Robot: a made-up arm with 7 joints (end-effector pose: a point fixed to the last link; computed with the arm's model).
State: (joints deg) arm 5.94 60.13 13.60 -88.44 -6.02 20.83 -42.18
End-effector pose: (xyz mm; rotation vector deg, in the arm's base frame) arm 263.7 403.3 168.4 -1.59 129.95 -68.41
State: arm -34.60 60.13 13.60 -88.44 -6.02 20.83 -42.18
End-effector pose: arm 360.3 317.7 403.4 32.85 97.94 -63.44
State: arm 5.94 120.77 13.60 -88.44 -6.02 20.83 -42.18
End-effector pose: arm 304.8 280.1 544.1 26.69 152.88 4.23
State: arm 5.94 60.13 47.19 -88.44 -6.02 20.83 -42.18
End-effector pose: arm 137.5 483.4 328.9 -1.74 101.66 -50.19
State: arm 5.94 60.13 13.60 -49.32 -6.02 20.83 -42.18
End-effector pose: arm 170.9 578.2 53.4 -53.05 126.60 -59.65
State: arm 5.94 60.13 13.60 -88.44 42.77 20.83 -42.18
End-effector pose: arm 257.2 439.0 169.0 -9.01 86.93 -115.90
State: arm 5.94 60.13 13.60 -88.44 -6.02 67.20 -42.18
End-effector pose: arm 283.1 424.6 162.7 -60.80 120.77 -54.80
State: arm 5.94 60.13 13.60 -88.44 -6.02 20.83 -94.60
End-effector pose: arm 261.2 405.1 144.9 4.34 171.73 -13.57
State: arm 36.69 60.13 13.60 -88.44 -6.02 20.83 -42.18
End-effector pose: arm 92.0 441.7 62.7 -33.48 150.01 -67.93
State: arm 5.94 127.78 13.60 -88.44 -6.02 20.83 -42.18
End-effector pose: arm 309.0 242.2 573.5 29.83 153.28 13.35
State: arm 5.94 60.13 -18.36 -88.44 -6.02 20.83 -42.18
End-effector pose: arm 272.6 300.4 -13.3 -1.29 156.39 -86.52
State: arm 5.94 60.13 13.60 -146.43 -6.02 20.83 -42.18
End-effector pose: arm 129.3 127.6 294.4 73.28 111.26 -68.71
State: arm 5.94 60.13 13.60 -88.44 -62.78 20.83 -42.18
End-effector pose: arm 271.2 379.5 134.8 7.69 156.10 2.55
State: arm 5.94 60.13 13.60 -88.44 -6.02 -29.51 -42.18
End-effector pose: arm 232.3 401.5 163.7 64.94 119.33 -72.64
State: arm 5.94 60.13 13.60 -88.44 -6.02 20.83 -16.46
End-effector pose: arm 261.1 409.1 178.4 -4.03 104.09 -87.71
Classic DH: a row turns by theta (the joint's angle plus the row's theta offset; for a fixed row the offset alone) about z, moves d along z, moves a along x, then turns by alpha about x. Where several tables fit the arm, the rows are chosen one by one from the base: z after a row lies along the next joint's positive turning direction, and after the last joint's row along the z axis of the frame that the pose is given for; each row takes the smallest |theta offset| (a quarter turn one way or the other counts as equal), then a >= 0, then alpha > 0; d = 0 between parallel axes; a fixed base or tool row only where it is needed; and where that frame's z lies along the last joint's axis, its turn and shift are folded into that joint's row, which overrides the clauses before.
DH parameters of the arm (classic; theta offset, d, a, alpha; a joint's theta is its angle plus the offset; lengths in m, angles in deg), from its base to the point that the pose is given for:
base (fixed): 0 0.2939 -0.0266 -70
joint 1: 90 0.0027 0.0149 90
joint 2: 70 -0.036 -0.0241 -90
joint 3: -90 -0.3744 0.0332 -90
joint 4: 0 0.0322 -0.0275 90
joint 5: 0 -0.3305 -0.0023 -90
joint 6: 0 0.031 0.0107 90
joint 7: 82 0.0037 0.019 95.08
tool (fixed): 122.88 0.0189 0 0

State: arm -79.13 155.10 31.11 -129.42 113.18 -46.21 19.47
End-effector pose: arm -249.8 -42.3 573.6 -109.46 -31.38 74.09
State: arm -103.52 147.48 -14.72 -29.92 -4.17 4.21 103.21
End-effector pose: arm -455.5 484.4 518.7 87.40 -48.01 -45.11
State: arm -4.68 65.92 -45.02 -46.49 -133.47 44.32 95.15
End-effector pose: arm 181.6 449.5 -144.8 32.56 151.23 -74.30
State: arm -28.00 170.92 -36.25 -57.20 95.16 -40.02 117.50
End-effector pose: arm -56.2 266.0 899.4 62.10 -35.21 -154.19
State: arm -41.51 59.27 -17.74 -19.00 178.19 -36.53 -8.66
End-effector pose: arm 389.3 505.2 42.6 10.43 -92.80 -41.10
